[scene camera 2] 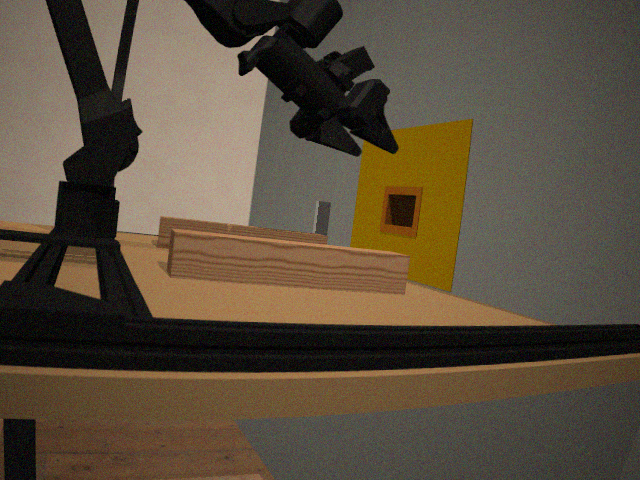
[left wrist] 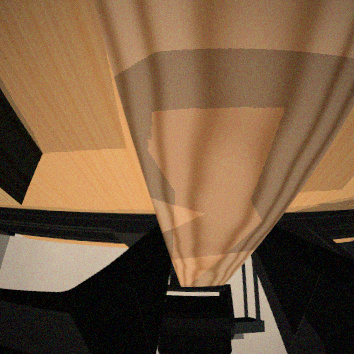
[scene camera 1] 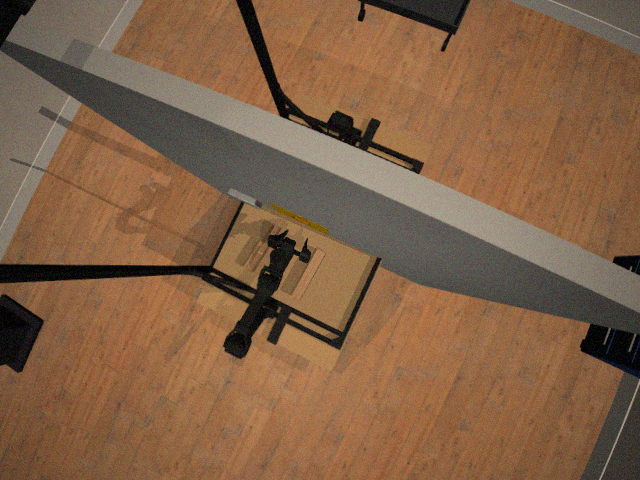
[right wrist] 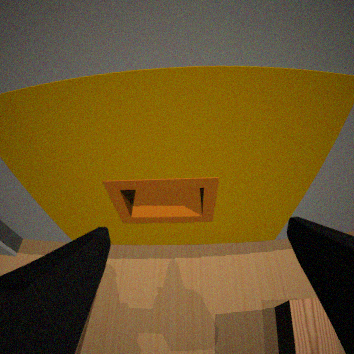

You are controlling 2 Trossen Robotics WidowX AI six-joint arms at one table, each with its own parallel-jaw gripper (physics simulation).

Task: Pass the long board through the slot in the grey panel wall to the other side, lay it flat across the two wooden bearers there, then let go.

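The long board (left wrist: 215,150) stretches away from my left gripper (left wrist: 208,227), whose fingers are shut on its near end in the left wrist view. The grey panel wall (scene camera 1: 310,155) (scene camera 2: 542,180) (right wrist: 175,30) bears a yellow plate (scene camera 1: 299,218) (scene camera 2: 413,155) (right wrist: 175,115), and the orange-framed slot (scene camera 2: 383,211) (right wrist: 160,183) is in it. No board shows in the slot opening. On the right arm's side lie two wooden bearers, one (scene camera 1: 312,273) (scene camera 2: 289,263) (right wrist: 315,325) and the other (scene camera 1: 263,245) (scene camera 2: 206,226). My right gripper (scene camera 1: 295,236) (scene camera 2: 377,152) (right wrist: 199,232) is open and empty, above the bearers, facing the plate.
A small light grey block (scene camera 1: 244,197) (scene camera 2: 323,218) (right wrist: 9,241) stands near the wall, beside the yellow plate. A black frame rail (scene camera 2: 361,346) runs along the table edge. Beyond the wall, part of the left arm (scene camera 1: 341,124) shows, with its gripper hidden.
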